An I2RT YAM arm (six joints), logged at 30 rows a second.
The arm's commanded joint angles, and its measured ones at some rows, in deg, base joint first. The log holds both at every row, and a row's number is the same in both.
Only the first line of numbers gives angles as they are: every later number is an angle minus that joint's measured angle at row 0.
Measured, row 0:
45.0 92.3 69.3 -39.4 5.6 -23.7
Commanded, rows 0 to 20:
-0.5 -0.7 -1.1 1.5 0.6 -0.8
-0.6 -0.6 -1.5 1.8 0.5 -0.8
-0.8 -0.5 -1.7 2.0 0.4 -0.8
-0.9 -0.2 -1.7 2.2 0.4 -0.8
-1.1 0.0 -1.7 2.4 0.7 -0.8
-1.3 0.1 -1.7 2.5 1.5 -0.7
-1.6 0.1 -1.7 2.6 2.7 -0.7
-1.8 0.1 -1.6 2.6 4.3 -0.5
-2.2 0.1 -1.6 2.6 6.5 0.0
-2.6 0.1 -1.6 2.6 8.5 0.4
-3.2 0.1 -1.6 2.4 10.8 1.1
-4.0 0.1 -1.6 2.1 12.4 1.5
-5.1 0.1 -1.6 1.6 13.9 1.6
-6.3 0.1 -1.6 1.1 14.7 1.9
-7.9 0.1 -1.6 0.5 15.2 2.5
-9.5 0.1 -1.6 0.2 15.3 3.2
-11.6 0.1 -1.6 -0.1 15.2 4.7
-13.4 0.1 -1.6 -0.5 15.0 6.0
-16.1 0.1 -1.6 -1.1 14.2 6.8
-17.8 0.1 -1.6 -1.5 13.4 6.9
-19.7 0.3 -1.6 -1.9 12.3 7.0
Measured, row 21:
-14.5 0.0 -1.5 -1.0 12.0 3.4
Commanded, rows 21 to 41:
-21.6 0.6 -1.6 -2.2 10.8 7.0
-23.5 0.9 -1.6 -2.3 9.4 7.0
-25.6 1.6 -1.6 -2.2 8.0 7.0
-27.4 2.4 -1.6 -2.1 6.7 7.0
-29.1 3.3 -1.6 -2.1 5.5 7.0
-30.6 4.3 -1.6 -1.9 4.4 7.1
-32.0 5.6 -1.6 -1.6 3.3 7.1
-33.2 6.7 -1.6 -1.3 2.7 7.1
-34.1 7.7 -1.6 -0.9 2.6 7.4
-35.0 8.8 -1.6 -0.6 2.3 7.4
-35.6 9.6 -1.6 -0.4 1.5 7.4
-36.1 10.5 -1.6 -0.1 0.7 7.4
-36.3 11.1 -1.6 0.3 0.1 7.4
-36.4 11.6 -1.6 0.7 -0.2 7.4
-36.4 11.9 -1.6 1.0 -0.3 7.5
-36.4 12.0 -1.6 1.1 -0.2 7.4
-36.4 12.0 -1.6 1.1 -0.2 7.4
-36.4 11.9 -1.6 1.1 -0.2 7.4
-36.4 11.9 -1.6 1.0 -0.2 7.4
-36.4 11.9 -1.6 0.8 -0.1 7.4
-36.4 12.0 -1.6 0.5 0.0 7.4
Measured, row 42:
-36.4 11.6 -1.5 0.7 1.0 6.2
